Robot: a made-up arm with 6 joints. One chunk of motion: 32 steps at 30 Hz.
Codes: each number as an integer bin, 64 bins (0 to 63) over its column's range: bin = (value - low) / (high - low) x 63, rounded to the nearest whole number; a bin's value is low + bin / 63 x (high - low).
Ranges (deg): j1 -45..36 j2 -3..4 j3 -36..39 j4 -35..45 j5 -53..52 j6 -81..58
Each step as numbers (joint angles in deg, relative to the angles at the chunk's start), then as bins.
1 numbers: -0.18 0.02 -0.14 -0.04 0.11 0.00
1 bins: 35 27 30 28 32 37
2 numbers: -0.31 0.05 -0.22 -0.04 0.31 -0.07
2 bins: 35 27 30 28 32 37
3 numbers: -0.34 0.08 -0.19 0.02 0.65 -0.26
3 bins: 35 28 30 28 32 37
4 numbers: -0.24 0.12 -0.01 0.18 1.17 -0.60
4 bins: 35 28 30 28 33 36
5 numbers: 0.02 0.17 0.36 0.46 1.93 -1.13
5 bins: 35 29 31 28 33 36
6 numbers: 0.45 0.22 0.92 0.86 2.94 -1.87
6 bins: 35 29 31 28 34 36
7 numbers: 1.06 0.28 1.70 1.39 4.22 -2.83
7 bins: 36 30 32 29 34 35
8 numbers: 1.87 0.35 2.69 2.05 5.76 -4.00
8 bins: 36 30 32 29 35 35
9 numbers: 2.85 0.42 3.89 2.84 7.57 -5.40
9 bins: 37 31 34 30 36 34
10 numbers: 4.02 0.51 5.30 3.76 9.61 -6.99
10 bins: 38 32 35 31 38 34
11 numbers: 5.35 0.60 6.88 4.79 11.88 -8.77
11 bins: 39 32 36 31 39 33
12 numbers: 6.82 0.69 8.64 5.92 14.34 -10.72
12 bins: 40 33 37 32 40 32
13 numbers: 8.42 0.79 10.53 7.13 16.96 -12.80
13 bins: 42 34 39 33 42 31
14 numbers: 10.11 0.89 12.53 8.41 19.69 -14.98
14 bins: 43 35 41 34 44 30
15 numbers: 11.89 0.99 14.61 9.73 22.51 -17.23
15 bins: 44 36 43 35 45 29
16 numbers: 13.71 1.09 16.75 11.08 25.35 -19.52
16 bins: 46 37 44 36 47 28
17 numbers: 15.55 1.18 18.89 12.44 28.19 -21.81
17 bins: 47 38 46 37 49 27
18 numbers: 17.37 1.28 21.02 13.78 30.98 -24.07
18 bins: 49 39 48 38 50 26
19 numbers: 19.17 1.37 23.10 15.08 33.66 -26.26
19 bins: 50 39 50 39 52 25
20 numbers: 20.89 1.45 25.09 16.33 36.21 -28.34
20 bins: 51 40 51 40 54 24
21 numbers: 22.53 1.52 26.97 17.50 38.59 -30.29
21 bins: 53 41 53 41 55 23
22 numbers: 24.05 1.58 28.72 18.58 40.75 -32.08
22 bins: 54 41 54 42 56 22
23 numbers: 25.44 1.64 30.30 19.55 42.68 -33.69
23 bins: 55 42 56 43 57 21
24 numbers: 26.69 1.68 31.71 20.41 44.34 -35.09
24 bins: 56 42 57 44 58 21
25 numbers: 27.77 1.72 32.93 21.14 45.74 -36.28
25 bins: 57 42 58 44 59 20
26 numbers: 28.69 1.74 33.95 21.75 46.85 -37.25
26 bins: 57 43 59 45 60 20
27 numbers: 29.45 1.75 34.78 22.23 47.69 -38.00
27 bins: 58 43 59 45 60 19
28 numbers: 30.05 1.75 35.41 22.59 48.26 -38.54
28 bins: 58 43 60 45 61 19
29 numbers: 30.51 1.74 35.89 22.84 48.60 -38.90
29 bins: 59 43 60 46 61 19
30 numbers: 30.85 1.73 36.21 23.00 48.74 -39.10
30 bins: 59 43 61 46 61 19
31 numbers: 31.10 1.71 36.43 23.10 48.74 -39.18
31 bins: 59 42 61 46 61 19
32 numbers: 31.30 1.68 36.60 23.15 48.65 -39.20
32 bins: 59 42 61 46 61 19
